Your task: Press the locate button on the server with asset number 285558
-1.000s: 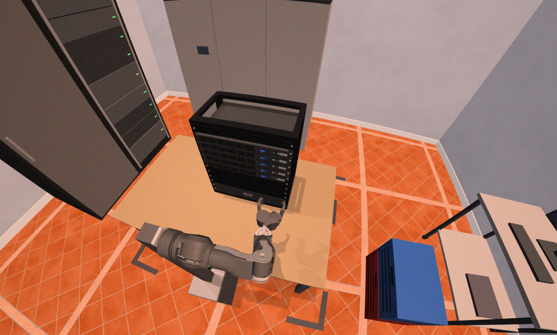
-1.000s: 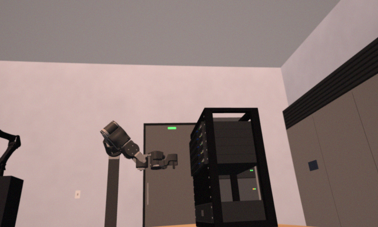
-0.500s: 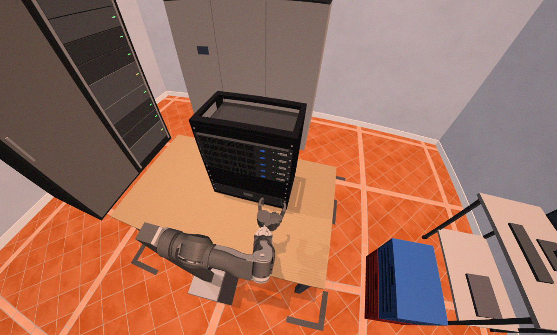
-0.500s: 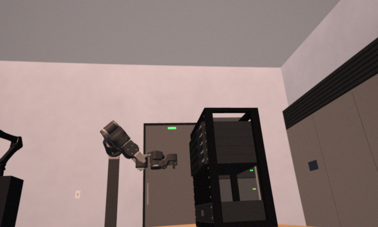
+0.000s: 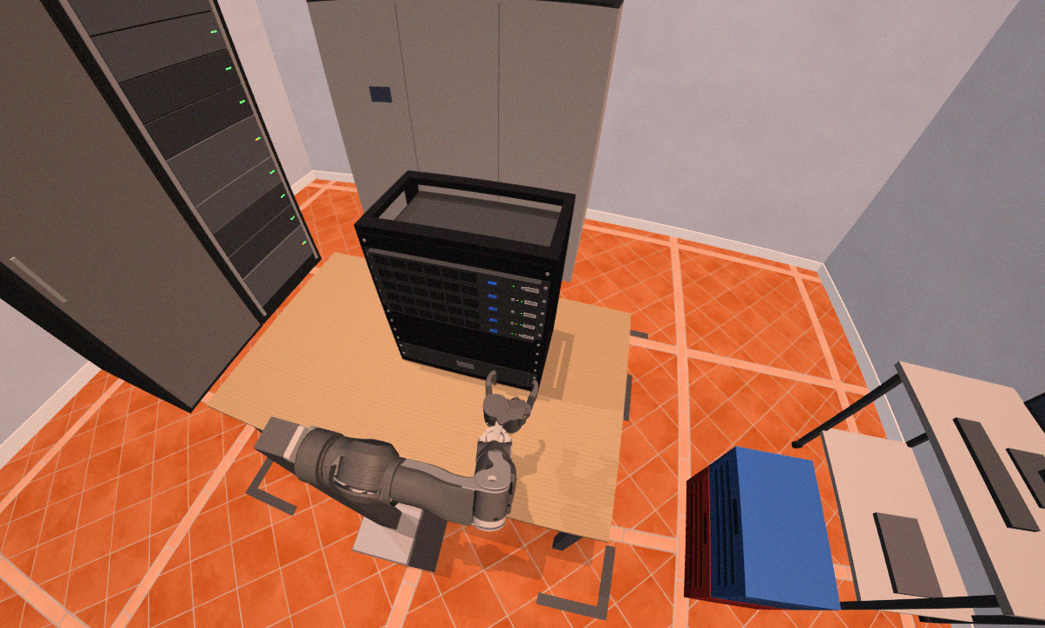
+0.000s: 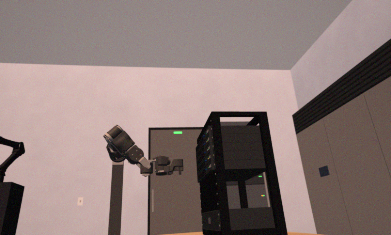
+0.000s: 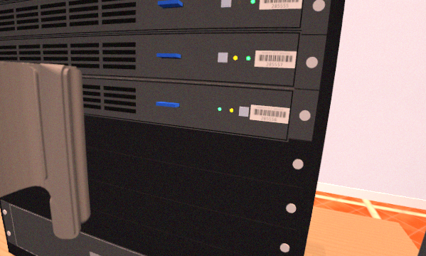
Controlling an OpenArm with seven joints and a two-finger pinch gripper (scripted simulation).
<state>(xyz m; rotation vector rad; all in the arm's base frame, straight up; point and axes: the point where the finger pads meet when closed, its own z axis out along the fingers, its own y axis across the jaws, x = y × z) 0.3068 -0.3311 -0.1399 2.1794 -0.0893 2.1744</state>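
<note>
Now: the locate button 140 mm ahead of my hand and 10 mm to the left of it.
</note>
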